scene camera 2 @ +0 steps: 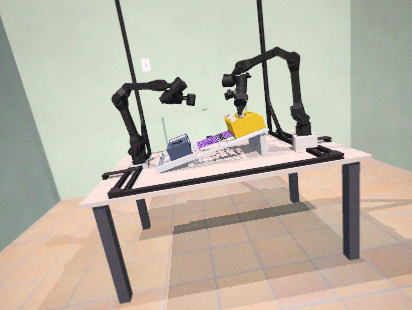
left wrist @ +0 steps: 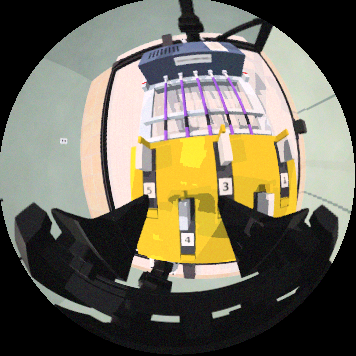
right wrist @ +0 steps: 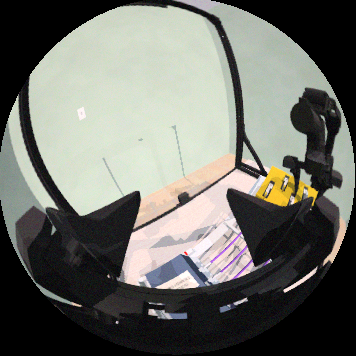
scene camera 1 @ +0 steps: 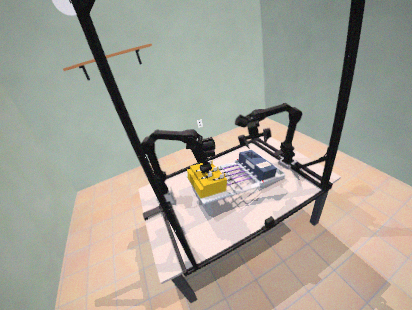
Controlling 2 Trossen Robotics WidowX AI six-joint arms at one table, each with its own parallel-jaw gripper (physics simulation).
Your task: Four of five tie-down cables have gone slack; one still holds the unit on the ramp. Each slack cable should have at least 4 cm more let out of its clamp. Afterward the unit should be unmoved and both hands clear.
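The blue-grey unit (scene camera 1: 256,165) (scene camera 2: 178,148) (left wrist: 192,64) sits low on the white sloping ramp (scene camera 2: 172,164) (left wrist: 146,107). Five purple cables (scene camera 2: 215,140) (left wrist: 200,95) run from it to the yellow clamp block (scene camera 1: 212,188) (scene camera 2: 250,126) (left wrist: 192,172). White-grey levers show on clamps 5 (left wrist: 144,156), 3 (left wrist: 225,150), 1 (left wrist: 285,151) and 4 (left wrist: 185,214); another lever (left wrist: 265,202) has its label hidden by a finger. My left gripper (left wrist: 183,199) (scene camera 2: 240,112) is open, low over the block, its fingertips on either side of clamp 4 in the left wrist view. My right gripper (right wrist: 184,194) is open and empty, raised away from the block.
Black rails border the table (scene camera 1: 175,245) (scene camera 2: 150,180). Black uprights (scene camera 1: 117,105) (scene camera 1: 345,95) stand at its edges. The right arm (scene camera 1: 292,130) (scene camera 2: 127,120) is held above the unit's end of the table. A dark bracket (scene camera 1: 270,221) sits on the front rail.
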